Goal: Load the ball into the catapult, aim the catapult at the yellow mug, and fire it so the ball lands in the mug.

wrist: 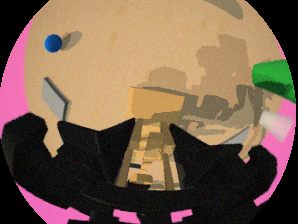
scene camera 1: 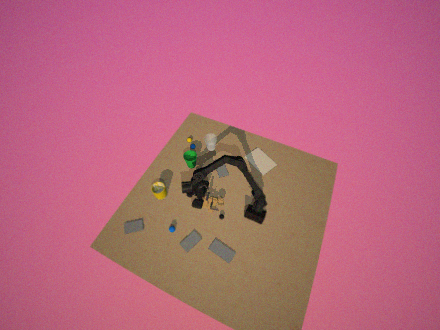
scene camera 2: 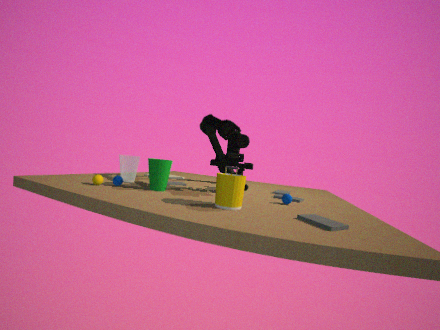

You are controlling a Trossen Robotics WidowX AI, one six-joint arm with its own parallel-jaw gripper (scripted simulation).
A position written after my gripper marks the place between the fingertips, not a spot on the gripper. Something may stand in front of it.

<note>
I see my gripper [wrist: 152, 123] and a yellow mug [scene camera 2: 230, 188].
The wrist view misses the yellow mug: it is out of frame.
</note>
